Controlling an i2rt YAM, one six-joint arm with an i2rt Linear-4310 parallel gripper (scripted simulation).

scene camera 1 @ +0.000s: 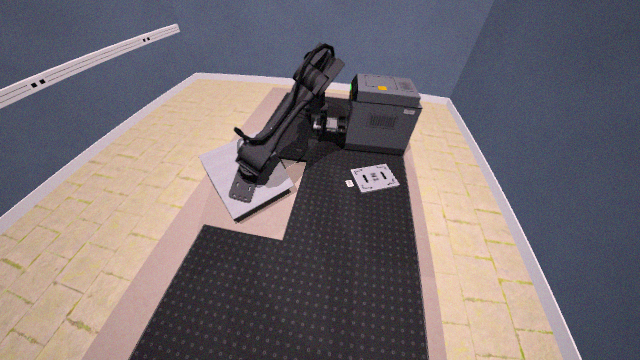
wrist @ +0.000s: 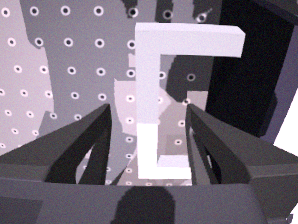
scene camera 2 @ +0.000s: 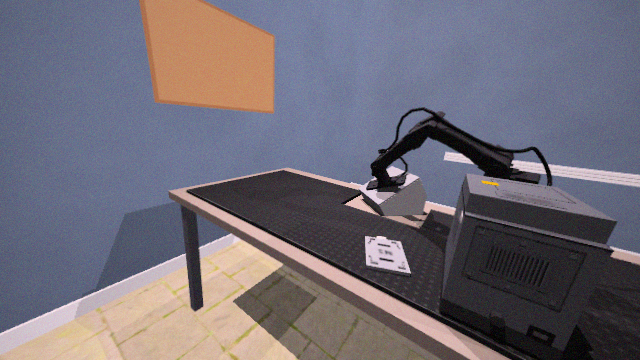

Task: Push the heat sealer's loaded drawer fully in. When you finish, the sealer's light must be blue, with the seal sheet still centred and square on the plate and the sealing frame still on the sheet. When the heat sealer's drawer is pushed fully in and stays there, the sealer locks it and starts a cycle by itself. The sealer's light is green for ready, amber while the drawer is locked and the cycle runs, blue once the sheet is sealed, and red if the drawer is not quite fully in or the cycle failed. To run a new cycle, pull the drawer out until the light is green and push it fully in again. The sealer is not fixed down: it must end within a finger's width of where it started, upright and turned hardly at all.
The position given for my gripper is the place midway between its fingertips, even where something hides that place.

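Observation:
Scene camera 2 shows me a grey heat sealer (scene camera 2: pixel 526 257), and from scene camera 1 I can see the grey heat sealer (scene camera 1: pixel 384 110) too. The wrist view has my gripper (wrist: pixel 148 113).

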